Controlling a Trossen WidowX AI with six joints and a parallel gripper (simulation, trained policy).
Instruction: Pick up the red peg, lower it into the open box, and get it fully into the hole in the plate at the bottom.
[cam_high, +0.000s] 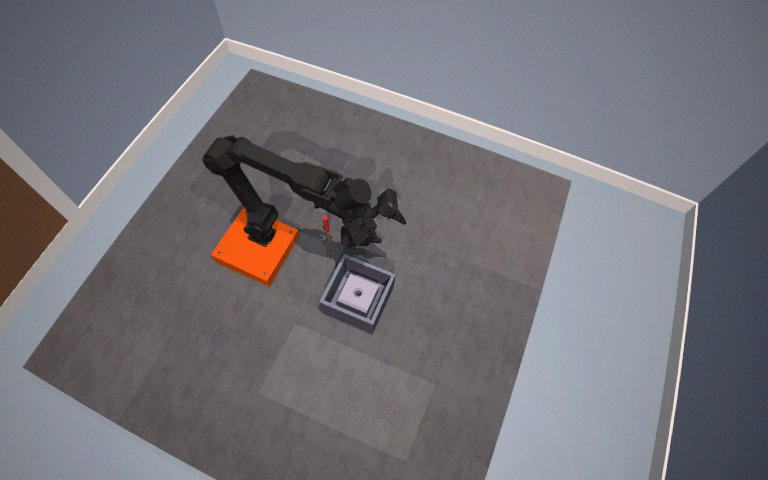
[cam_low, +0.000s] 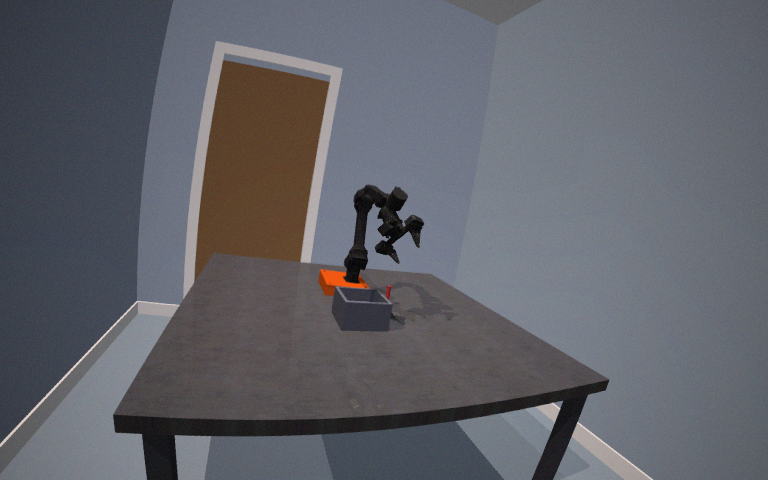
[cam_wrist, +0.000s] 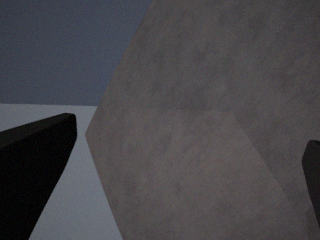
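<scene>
My gripper tip is 24 cm past the red peg, 5 cm to the right of it and 22 cm above it. Round my gripper tip: grey box: 5 cm behind, 12 cm to the right, 23 cm below; then pale plate: 5 cm behind, 12 cm to the right, 21 cm below.
</scene>
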